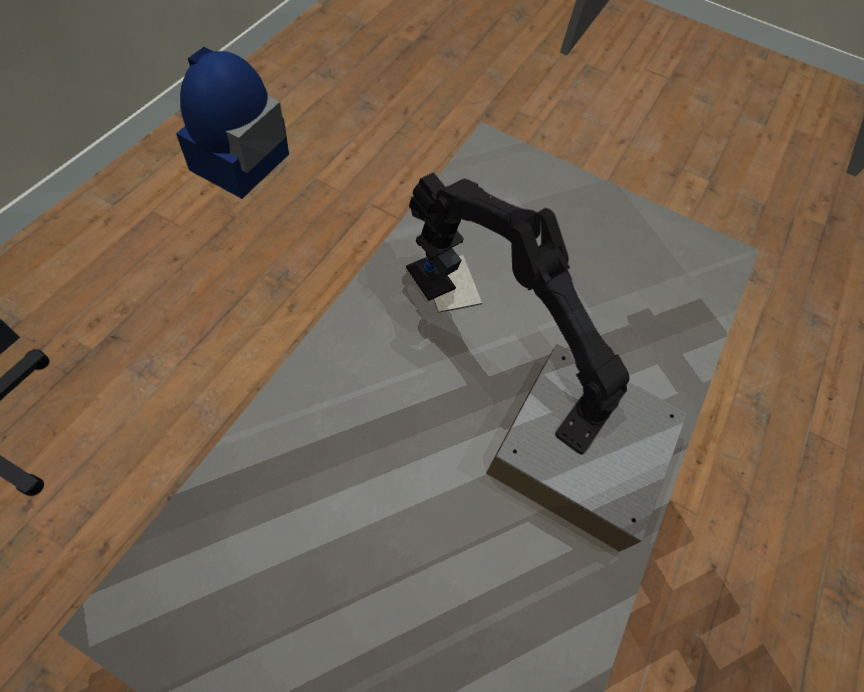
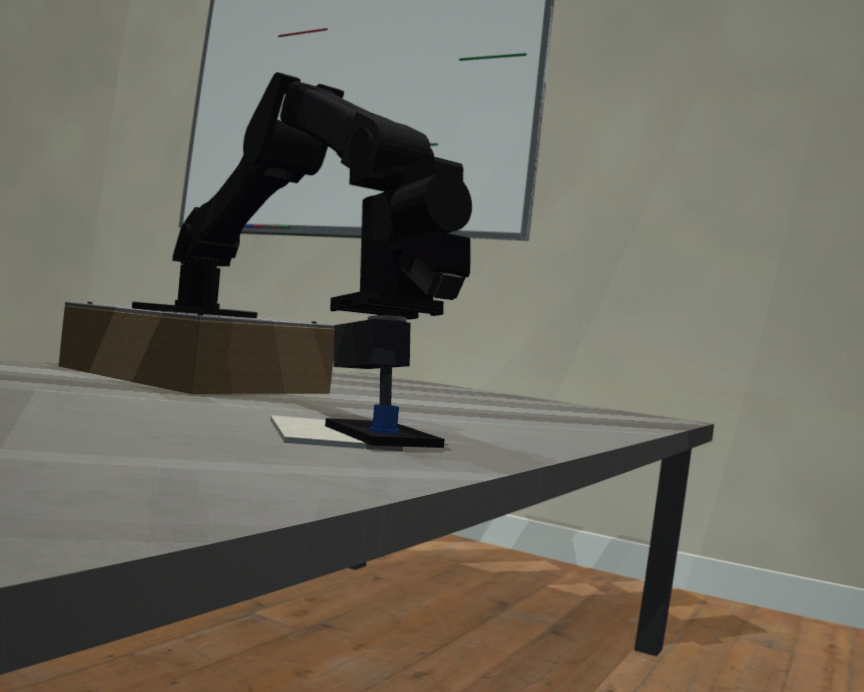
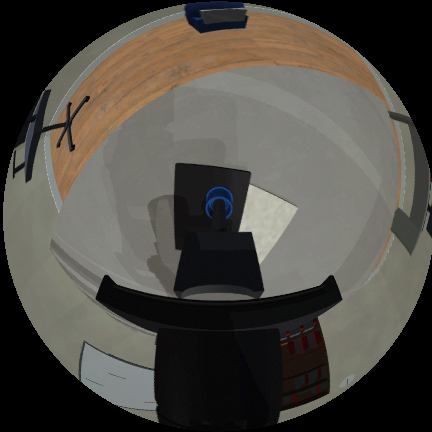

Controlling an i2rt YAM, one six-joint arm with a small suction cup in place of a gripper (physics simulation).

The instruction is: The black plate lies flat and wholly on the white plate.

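Pixels of known places: end effector, tool point: [image 1: 428, 269] [image 2: 384, 441] [image 3: 218, 193]; arm's base, origin of the base link: [image 1: 591, 411] [image 2: 196, 313].
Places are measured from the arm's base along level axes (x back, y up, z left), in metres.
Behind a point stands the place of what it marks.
The black plate [image 1: 435, 284] {x -0.487, y -0.095, z -0.100 m} [image 2: 414, 437] {x -0.567, y -0.095, z -0.126 m} [image 3: 193, 185] {x -0.552, y -0.095, z -0.109 m} is a thin dark square. It hangs level on my suction cup [image 1: 427, 264] [image 2: 384, 419] [image 3: 219, 201] {x -0.534, y -0.105, z -0.132 m}, right at the table surface. The white plate [image 1: 464, 291] {x -0.421, y -0.104, z -0.138 m} [image 2: 304, 429] {x -0.459, y -0.104, z -0.174 m} [image 3: 268, 217] {x -0.488, y -0.104, z -0.187 m} lies flat on the grey table. The black plate overlaps only the white plate's near edge, and most of it sticks out beyond that edge over bare table. I cannot tell whether the black plate touches the white one or hovers just above it. The suction cup sits on the middle of the black plate.
The arm stands on a wooden base block [image 1: 567, 481] {x 0.038, y 0.004, z 0.166 m} [image 2: 210, 357] {x -0.143, y -0.058, z -0.068 m} at the back of the table. The table's front edge [image 2: 498, 488] {x -0.686, y -0.119, z -0.150 m} runs close to the plates. A blue domed object [image 1: 219, 103] [image 3: 215, 15] stands on the wooden floor. A whiteboard [image 2: 375, 103] hangs on the wall.
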